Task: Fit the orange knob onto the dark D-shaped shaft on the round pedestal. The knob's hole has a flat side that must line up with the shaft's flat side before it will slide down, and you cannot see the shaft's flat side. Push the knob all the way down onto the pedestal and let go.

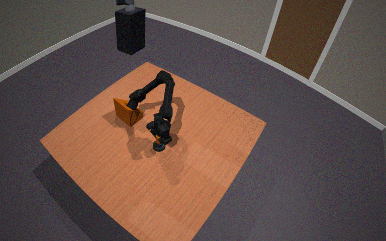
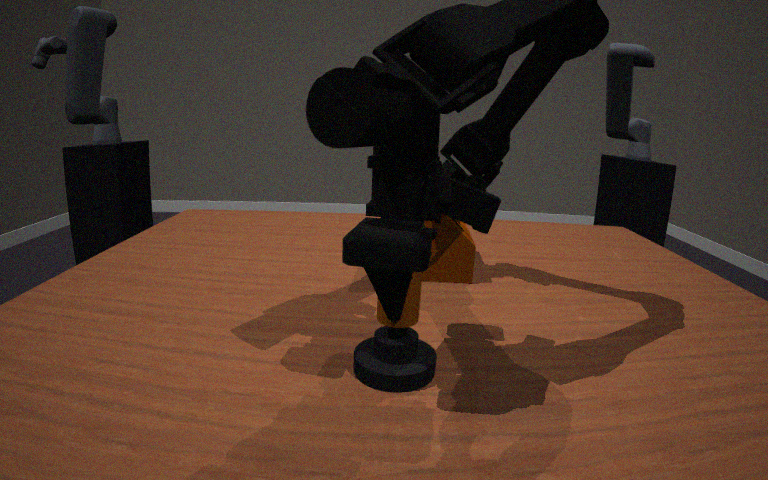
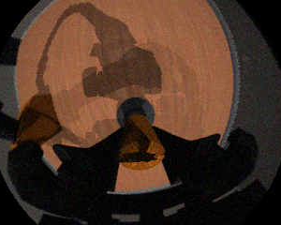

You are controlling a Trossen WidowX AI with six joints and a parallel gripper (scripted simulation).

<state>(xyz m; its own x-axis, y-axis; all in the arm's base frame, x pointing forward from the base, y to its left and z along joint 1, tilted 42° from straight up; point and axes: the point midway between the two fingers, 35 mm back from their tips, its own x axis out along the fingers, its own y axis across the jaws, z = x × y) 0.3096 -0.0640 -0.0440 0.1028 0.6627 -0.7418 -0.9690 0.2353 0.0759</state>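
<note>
My gripper tip is now 20 mm below the orange knob. The rest, counted from my gripper tip: dark round pedestal 40 mm below.
</note>
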